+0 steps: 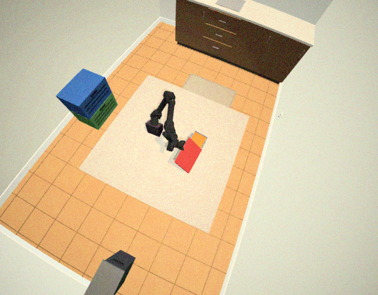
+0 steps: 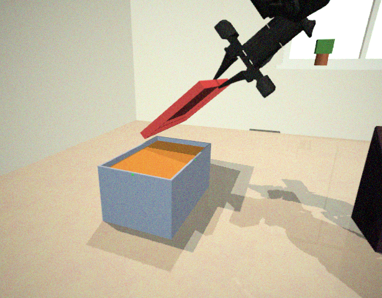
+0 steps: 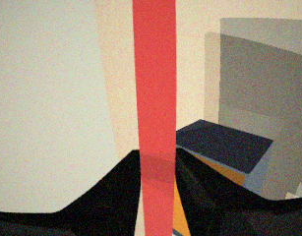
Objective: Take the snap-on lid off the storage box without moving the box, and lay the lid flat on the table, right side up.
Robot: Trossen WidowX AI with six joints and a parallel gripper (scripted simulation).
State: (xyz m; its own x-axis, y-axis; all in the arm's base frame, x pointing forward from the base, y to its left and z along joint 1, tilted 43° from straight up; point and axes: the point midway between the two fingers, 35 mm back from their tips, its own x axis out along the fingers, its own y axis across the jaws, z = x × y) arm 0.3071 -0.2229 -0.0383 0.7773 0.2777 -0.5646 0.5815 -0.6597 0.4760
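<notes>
The red lid is 6 cm ahead of my gripper tip, 5 cm below it and 1 cm to the right of it. Round my gripper tip: storage box (18 cm below, 16 cm to the left, 9 cm ahead).
</notes>
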